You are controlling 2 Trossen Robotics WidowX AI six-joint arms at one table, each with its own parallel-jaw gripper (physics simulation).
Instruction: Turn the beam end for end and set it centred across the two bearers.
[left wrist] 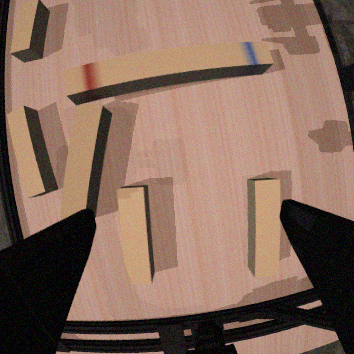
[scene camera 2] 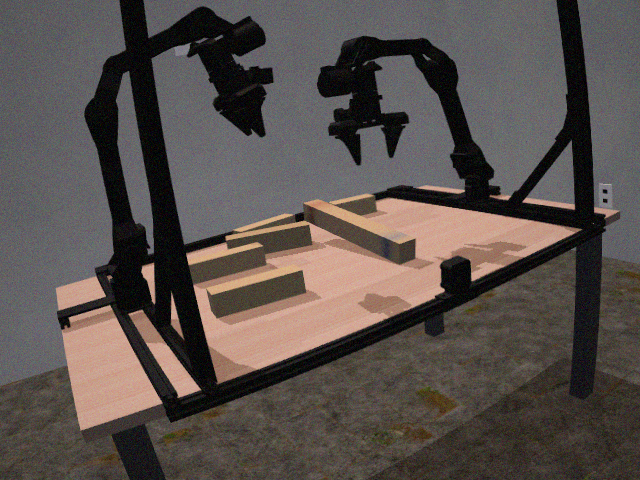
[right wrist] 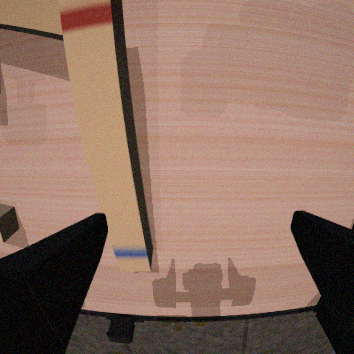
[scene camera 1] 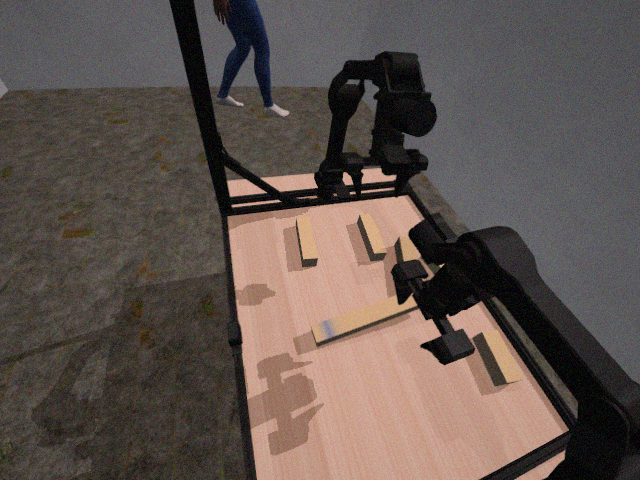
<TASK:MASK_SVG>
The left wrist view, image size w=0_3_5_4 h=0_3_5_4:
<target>my left gripper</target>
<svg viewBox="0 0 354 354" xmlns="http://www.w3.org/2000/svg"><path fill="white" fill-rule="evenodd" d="M92 209L81 209L24 238L24 240L22 239L0 250L0 354L55 354L73 297L90 253L96 229ZM283 199L279 219L287 238L314 287L345 354L354 354L354 221L293 199Z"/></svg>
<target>beam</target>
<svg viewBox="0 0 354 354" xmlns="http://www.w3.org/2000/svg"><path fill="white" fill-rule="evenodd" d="M273 60L266 41L225 42L165 48L113 57L64 69L63 75L66 96L77 105L161 86L224 77L262 74L273 64Z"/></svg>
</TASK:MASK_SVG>
